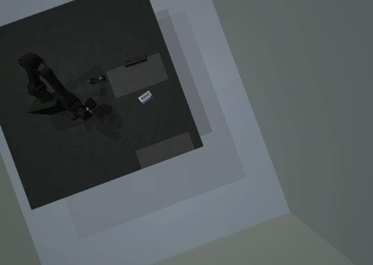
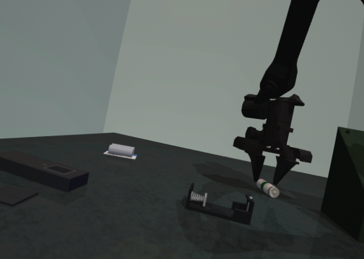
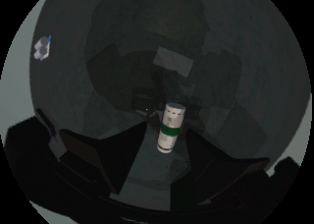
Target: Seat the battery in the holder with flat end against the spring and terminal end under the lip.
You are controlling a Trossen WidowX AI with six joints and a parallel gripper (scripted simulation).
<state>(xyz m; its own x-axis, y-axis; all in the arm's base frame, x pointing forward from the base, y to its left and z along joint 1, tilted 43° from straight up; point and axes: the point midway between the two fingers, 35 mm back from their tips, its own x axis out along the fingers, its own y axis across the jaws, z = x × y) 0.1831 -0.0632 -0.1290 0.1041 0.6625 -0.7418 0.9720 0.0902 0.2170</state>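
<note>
The battery is 1 cm behind my gripper tip and 1 cm below it. Round my gripper tip: flat dark plate: 39 cm ahead, 30 cm to the left, 2 cm below; long black box: 43 cm ahead, 22 cm to the left, 1 cm below; card: 40 cm ahead, 5 cm to the right, 1 cm below.
</note>
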